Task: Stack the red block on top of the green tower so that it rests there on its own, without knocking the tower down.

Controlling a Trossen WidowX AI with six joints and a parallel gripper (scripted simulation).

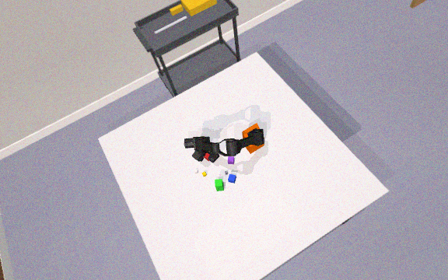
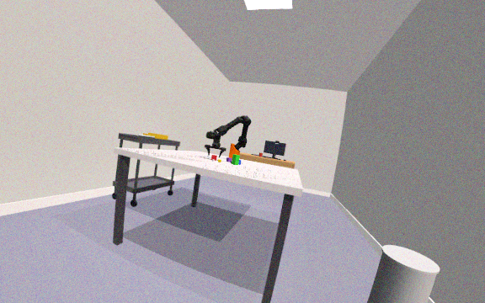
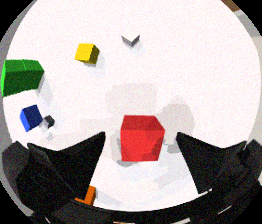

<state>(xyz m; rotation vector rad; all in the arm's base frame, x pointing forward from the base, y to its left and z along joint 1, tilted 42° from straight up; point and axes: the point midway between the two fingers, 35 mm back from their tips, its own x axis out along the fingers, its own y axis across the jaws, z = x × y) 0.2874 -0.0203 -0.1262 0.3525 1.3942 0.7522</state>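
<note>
Now: gripper tip right at the red block. The rest, counted from my gripper tip: purple cube (11 cm behind, 11 cm to the left); blue cube (5 cm behind, 21 cm to the left); small yellow cube (8 cm ahead, 9 cm to the left, 1 cm below).
</note>
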